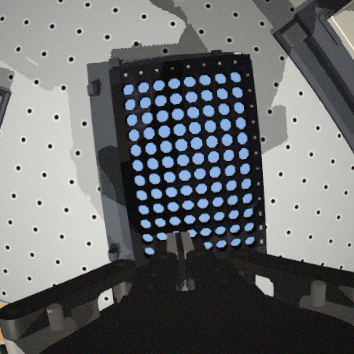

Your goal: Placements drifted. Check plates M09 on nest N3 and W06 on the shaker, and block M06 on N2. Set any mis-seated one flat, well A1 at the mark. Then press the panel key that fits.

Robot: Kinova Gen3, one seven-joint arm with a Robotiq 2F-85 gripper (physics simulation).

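Observation:
A black plate (255, 150) with rows of light blue wells lies on a dark grey base (102, 150), which looks like the shaker. The base shows as a strip along the plate's left side, with small knobs near its two ends. No plate label or A1 mark can be read, and I cannot tell whether the plate is fully flat. My gripper (178, 247) is shut and empty. Its fingertips show over the plate's near end and hide a few wells; their height above it is unclear. Labels for N2 and N3 do not show.
A dark grey nest-like frame (320, 102) stands at the upper right, with part of a cream-coloured piece (346, 27) inside it. The edge of another dark fixture (3, 102) shows at the left. The deck (42, 165) is pale and dotted with holes, with shadows around the base.

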